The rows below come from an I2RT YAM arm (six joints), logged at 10 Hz.
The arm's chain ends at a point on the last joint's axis. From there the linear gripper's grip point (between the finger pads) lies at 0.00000 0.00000 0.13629 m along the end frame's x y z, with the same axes.
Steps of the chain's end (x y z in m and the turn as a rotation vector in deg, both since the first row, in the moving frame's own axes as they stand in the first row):
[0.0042 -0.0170 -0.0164 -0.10 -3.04 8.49]
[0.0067 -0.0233 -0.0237 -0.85 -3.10 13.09]
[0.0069 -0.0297 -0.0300 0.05 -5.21 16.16]
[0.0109 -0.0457 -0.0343 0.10 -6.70 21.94]
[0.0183 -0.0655 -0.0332 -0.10 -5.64 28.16]
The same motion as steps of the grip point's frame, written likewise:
[-0.0030 -0.0173 -0.0166 -0.10 -3.04 8.49]
[-0.0008 -0.0221 -0.0239 -0.85 -3.10 13.09]
[-0.0053 -0.0316 -0.0306 0.05 -5.21 16.16]
[-0.0046 -0.0489 -0.0352 0.10 -6.70 21.94]
[0.0054 -0.0685 -0.0338 -0.10 -5.64 28.16]

